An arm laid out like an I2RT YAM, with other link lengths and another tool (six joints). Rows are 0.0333 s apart.
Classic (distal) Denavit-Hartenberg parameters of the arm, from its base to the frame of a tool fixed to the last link. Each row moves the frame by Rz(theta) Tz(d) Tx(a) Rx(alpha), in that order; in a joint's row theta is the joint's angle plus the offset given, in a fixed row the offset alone. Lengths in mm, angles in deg.
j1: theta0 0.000, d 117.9, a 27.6, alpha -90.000
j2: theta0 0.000, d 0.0, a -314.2, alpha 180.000
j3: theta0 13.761, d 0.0, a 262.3, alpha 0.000
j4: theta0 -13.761, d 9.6, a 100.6, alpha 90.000
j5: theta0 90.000, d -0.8, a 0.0, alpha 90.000
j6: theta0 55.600, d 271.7, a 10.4, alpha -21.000
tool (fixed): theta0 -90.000, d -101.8, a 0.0, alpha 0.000
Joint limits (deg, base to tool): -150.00..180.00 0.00..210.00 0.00..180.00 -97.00..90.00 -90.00..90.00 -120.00..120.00
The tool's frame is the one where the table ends.
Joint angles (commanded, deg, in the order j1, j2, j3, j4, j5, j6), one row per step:
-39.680, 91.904, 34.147, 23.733, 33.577, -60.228
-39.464, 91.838, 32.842, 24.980, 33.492, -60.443
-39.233, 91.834, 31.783, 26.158, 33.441, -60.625
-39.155, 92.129, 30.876, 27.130, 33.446, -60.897
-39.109, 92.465, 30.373, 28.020, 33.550, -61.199
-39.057, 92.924, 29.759, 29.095, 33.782, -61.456
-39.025, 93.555, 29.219, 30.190, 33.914, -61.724
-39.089, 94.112, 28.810, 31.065, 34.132, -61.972
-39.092, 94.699, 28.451, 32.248, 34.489, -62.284
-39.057, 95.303, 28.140, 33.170, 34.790, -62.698
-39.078, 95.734, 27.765, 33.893, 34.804, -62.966
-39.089, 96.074, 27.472, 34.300, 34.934, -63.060
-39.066, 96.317, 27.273, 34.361, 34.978, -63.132
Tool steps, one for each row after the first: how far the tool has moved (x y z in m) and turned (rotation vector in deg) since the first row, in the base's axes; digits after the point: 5 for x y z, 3 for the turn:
-0.00156, 0.00391, -0.00410, -0.007, 0.150, 0.387
-0.00234, 0.00716, -0.00706, -0.097, 0.194, 0.745
-0.00387, 0.00935, -0.01179, -0.003, 0.609, 0.946
-0.00439, 0.01010, -0.01417, -0.135, 0.868, 1.046
-0.00545, 0.01091, -0.01730, -0.282, 1.172, 1.025
-0.00605, 0.01148, -0.02114, -0.338, 1.510, 1.073
-0.00733, 0.01136, -0.02428, -0.416, 1.874, 0.944
-0.00796, 0.01091, -0.02594, -0.771, 2.091, 0.785
-0.00833, 0.01088, -0.02847, -0.973, 2.554, 0.760
-0.00894, 0.01131, -0.03122, -0.972, 2.856, 0.854
-0.01002, 0.01173, -0.03384, -0.898, 3.159, 0.783
-0.01075, 0.01246, -0.03658, -0.687, 3.532, 0.812

